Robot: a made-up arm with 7 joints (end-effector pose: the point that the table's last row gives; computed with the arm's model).
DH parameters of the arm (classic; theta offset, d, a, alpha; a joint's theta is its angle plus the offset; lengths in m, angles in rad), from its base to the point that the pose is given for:
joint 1: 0 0.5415 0 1.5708
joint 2: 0 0.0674 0 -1.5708
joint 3: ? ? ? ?
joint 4: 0 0.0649 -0.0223 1.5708
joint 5: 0 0.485 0 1.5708
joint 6: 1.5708 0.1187 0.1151 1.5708
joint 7: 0 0.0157 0 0
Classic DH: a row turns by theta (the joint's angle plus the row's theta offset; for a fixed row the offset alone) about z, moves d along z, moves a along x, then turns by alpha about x.
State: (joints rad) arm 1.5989 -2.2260 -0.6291 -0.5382 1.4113 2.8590 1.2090
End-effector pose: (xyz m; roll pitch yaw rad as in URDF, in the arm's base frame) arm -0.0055 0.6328 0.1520 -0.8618 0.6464 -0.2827
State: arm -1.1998 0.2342 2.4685 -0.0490 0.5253 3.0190 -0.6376
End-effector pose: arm -0.0698 0.1380 1.2673 -1.0370 0.9240 -2.4874
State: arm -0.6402 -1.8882 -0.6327 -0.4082 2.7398 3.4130 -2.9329
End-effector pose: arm 0.6255 -0.2851 0.3047 2.1259 -0.0488 -0.7428
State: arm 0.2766 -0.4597 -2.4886 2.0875 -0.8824 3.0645 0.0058
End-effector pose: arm -0.0617 -0.3545 0.9514 1.1684 -0.1727 0.7697
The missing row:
joint 3: 0 0.3689 0.0247 -1.5708
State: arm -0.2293 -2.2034 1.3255 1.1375 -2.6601 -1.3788 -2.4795
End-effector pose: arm 0.6682 0.1976 0.1184 -1.2748 -0.3677 2.6768
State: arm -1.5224 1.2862 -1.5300 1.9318 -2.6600 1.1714 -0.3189
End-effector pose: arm -0.5918 0.0641 0.8164 1.7080 0.1561 -1.5377
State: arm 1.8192 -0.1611 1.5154 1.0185 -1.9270 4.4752 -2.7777
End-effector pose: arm -0.2691 0.0680 1.2768 -2.1647 0.3268 -1.9650
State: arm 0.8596 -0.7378 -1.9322 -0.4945 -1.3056 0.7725 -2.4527
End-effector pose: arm 0.2689 0.7078 0.9817 0.2158 -0.3551 -1.3692
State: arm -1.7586 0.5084 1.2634 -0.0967 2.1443 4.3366 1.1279
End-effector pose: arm 0.1084 0.5546 1.1393 2.2907 0.4028 0.3732
